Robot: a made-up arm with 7 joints.
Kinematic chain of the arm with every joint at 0, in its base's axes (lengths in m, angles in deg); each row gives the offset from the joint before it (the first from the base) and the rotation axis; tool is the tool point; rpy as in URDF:
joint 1: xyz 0 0 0 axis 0.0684 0.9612 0.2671
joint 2: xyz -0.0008 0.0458 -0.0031 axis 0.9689 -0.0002 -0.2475
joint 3: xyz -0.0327 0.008 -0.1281 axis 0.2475 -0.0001 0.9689
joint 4: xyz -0.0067 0 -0.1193 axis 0.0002 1 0
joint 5: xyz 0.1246 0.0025 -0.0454 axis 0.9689 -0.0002 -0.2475
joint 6: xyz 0.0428 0 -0.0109 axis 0.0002 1 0
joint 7: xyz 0.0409 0 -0.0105 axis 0.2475 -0.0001 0.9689
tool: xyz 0 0 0 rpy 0 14.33 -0.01
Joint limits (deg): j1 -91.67..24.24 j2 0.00..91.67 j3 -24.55..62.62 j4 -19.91..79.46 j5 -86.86..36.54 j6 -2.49..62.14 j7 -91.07..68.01
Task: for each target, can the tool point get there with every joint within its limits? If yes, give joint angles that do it. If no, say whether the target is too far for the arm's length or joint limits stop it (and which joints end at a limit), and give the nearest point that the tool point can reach.
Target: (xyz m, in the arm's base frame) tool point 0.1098 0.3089 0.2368
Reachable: yes | joints -76.15 75.56 48.28 -0.41 -52.93 35.11 -2.06
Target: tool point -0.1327 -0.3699 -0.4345
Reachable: no: too far | nearest point -0.0956 -0.0453 -0.3846 | short by 0.330 m
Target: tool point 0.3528 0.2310 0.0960
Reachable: yes | joints -69.82 58.54 -4.96 12.18 19.31 50.39 -20.09
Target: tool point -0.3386 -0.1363 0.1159
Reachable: no: joint limits stop it (at a limit: joint 1, joint 2, joint 3, joint 4, joint 6) | nearest point -0.1027 0.2382 0.2040 | short by 0.451 m
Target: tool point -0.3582 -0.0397 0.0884
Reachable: no: joint limits stop it (at a limit: joint 1, joint 2, joint 3, joint 4, joint 6) | nearest point -0.1029 0.2385 0.2038 | short by 0.395 m
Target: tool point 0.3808 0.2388 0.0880
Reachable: yes | joints -76.67 57.02 -0.51 30.55 -57.18 47.35 -22.58
